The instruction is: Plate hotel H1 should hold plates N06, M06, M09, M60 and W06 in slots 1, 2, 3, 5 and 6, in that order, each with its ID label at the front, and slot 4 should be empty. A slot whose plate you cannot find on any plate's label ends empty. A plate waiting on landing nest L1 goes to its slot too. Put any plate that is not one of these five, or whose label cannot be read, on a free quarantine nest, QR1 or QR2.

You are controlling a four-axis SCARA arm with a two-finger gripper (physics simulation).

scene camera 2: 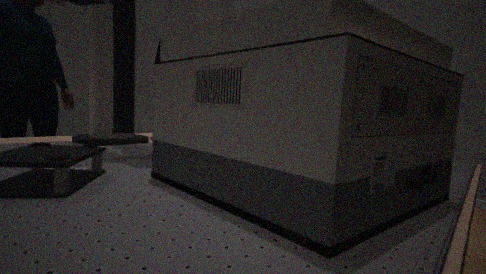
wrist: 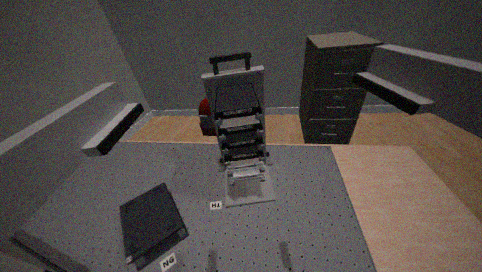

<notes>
I see a large pale instrument (scene camera 2: 299,102) and a plate hotel H1 (wrist: 257,79).
</notes>
